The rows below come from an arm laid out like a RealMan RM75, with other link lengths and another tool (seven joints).
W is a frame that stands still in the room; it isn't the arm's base.
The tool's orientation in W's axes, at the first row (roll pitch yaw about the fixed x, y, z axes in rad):
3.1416 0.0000 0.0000
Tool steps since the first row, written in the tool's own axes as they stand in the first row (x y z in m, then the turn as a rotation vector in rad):
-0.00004 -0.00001 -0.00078 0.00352 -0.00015 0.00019
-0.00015 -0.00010 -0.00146 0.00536 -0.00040 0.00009
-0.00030 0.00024 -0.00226 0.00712 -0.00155 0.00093
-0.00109 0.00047 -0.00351 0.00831 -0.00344 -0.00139
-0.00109 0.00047 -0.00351 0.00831 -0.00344 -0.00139
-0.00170 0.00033 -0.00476 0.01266 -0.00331 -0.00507
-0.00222 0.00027 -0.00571 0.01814 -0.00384 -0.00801
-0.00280 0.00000 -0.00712 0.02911 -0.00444 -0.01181
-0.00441 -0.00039 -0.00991 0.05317 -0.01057 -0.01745
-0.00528 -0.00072 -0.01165 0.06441 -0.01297 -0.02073
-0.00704 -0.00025 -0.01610 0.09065 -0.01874 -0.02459
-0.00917 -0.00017 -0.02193 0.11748 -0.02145 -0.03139
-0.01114 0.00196 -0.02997 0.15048 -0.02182 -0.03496
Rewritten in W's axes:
-0.00004 0.00001 0.00078 0.00352 0.00015 -0.00019
-0.00015 0.00010 0.00146 0.00536 0.00040 -0.00009
-0.00030 -0.00024 0.00226 0.00712 0.00155 -0.00093
-0.00109 -0.00047 0.00351 0.00831 0.00344 0.00139
-0.00109 -0.00047 0.00351 0.00831 0.00344 0.00139
-0.00170 -0.00033 0.00476 0.01266 0.00331 0.00507
-0.00222 -0.00027 0.00571 0.01814 0.00384 0.00801
-0.00280 0.00000 0.00712 0.02911 0.00444 0.01181
-0.00441 0.00039 0.00991 0.05317 0.01057 0.01745
-0.00528 0.00072 0.01165 0.06441 0.01297 0.02073
-0.00704 0.00025 0.01610 0.09065 0.01874 0.02459
-0.00917 0.00017 0.02193 0.11748 0.02145 0.03139
-0.01114 -0.00196 0.02997 0.15048 0.02182 0.03496

